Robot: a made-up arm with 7 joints.
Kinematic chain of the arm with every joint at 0, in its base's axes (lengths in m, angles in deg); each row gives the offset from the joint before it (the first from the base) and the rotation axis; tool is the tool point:
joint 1: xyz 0 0 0.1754 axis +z
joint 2: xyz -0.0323 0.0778 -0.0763 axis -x
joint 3: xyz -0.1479 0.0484 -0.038 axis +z
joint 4: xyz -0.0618 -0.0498 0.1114 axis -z
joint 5: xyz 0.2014 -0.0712 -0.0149 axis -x
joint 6: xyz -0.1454 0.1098 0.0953 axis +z
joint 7: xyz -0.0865 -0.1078 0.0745 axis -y
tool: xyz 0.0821 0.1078 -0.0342
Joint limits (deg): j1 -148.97..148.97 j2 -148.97..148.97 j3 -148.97..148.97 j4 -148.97..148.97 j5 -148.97..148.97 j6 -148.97..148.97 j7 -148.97..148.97
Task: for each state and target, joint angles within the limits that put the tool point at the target. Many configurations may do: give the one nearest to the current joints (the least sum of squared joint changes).
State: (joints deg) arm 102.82 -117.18 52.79 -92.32 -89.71 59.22 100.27
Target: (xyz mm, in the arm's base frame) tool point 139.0 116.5 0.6
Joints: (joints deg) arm 124.47 -143.76 50.22 -78.74 -62.11 50.38 97.36
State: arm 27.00 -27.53 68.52 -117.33 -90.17 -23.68 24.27
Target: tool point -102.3 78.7 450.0
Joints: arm 7.52 -42.56 73.92 -89.18 -75.92 -37.45 82.02
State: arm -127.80 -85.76 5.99 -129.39 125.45 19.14 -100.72
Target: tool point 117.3 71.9 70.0
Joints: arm -114.34 -76.97 47.00 -148.97 107.17 30.57 -109.59
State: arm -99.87 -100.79 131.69 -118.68 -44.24 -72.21 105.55
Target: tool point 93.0 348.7 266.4
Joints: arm -143.62 -76.78 127.44 -112.19 -54.93 -67.06 90.77
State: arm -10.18 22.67 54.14 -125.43 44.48 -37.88 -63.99
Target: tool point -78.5 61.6 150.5
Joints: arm -35.28 29.76 69.32 -137.36 48.79 -19.47 -65.03
